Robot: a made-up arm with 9 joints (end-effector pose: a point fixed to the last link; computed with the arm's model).
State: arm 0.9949 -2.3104 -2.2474 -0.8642 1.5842 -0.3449 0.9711 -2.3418 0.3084
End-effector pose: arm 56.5 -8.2 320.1 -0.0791 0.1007 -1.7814
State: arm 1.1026 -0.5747 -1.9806 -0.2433 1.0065 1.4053 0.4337 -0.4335 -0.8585
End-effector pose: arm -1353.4 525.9 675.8 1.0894 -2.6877 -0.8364
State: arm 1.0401 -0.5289 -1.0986 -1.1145 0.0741 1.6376 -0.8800 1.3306 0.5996
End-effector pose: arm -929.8 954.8 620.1 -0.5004 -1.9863 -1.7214
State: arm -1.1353 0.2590 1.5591 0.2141 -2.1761 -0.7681 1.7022 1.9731 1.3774
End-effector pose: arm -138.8 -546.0 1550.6 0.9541 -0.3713 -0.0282
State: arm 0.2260 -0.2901 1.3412 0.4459 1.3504 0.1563 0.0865 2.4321 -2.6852
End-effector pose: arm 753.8 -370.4 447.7 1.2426 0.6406 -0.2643
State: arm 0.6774 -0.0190 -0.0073 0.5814 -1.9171 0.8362 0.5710 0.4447 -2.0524
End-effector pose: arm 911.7 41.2 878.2 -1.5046 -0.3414 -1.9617
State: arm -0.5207 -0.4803 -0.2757 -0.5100 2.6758 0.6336 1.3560 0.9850 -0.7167
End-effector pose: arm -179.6 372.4 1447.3 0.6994 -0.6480 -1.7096
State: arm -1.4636 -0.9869 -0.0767 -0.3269 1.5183 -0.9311 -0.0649 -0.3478 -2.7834
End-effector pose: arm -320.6 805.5 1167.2 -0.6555 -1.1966 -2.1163
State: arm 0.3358 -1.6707 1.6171 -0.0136 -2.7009 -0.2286 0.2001 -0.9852 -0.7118
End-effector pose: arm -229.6 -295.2 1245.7 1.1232 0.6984 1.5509
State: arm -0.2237 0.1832 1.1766 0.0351 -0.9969 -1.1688 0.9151 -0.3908 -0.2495
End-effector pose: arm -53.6 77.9 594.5 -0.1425 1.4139 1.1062
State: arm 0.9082 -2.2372 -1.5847 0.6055 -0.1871 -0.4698 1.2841 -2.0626 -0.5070
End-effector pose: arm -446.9 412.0 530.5 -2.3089 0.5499 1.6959
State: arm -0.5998 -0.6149 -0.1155 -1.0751 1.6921 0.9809 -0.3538 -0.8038 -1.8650
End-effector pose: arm 332.5 844.2 885.2 1.0114 2.0162 -0.5137
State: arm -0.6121 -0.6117 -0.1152 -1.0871 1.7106 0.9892 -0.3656 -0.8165 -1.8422
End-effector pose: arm 323.8 850.4 897.0 1.0459 2.0390 -0.4800
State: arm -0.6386 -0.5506 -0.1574 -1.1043 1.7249 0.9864 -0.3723 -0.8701 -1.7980
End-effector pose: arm 316.4 866.5 841.8 1.0406 2.1061 -0.5421
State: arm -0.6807 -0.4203 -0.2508 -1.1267 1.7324 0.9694 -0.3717 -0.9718 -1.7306
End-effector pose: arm 298.6 883.3 707.0 0.9871 2.2184 -0.7320
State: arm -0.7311 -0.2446 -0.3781 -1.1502 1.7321 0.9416 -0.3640 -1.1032 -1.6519
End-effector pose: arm 248.3 880.1 529.5 0.8903 2.3407 -1.0254
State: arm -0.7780 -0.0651 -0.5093 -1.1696 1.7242 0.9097 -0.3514 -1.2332 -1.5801
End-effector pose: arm 162.6 852.1 368.6 0.7588 2.4290 -1.3540
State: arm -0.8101 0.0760 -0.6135 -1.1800 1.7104 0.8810 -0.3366 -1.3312 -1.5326
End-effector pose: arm 71.7 814.5 263.6 0.6126 2.4634 -1.6295
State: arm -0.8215 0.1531 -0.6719 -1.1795 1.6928 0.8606 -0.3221 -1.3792 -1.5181
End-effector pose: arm 12.3 784.1 212.7 0.4868 2.4584 -1.7898
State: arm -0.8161 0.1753 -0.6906 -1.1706 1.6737 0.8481 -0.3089 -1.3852 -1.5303
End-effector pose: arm -9.7 764.9 192.7 0.3969 2.4376 -1.8475
